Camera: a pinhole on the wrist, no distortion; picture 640 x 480 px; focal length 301.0 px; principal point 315.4 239.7 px. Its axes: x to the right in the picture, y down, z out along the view. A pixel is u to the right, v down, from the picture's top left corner.
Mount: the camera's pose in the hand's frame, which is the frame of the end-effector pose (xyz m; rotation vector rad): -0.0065 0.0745 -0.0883 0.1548 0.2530 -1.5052
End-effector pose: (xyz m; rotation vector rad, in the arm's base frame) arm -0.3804 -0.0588 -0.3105 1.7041 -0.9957 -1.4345
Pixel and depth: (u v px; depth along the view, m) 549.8 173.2 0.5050
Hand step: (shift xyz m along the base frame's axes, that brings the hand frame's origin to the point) -0.2504 0.2559 -0.4027
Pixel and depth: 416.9 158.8 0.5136
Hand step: -0.3458 0.1879 -0.2144
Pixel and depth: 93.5 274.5 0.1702
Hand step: -0.1230 -0.0918 0.1084
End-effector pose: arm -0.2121 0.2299 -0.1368 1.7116 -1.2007 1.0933
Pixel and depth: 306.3 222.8 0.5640
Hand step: 0.1532 -0.4073 -0.1637
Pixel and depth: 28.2 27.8 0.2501
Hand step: -0.2046 -0.2130 -0.2160
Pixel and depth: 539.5 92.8 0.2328
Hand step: 0.1556 -0.0173 -0.1397
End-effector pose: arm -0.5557 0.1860 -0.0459 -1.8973 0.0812 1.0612
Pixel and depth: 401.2 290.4 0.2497
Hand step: -0.0236 0.1493 -0.0265
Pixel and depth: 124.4 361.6 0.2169
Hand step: -0.1116 0.0557 -0.2005
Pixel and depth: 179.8 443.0 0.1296
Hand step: -0.0222 0.0072 -0.1409
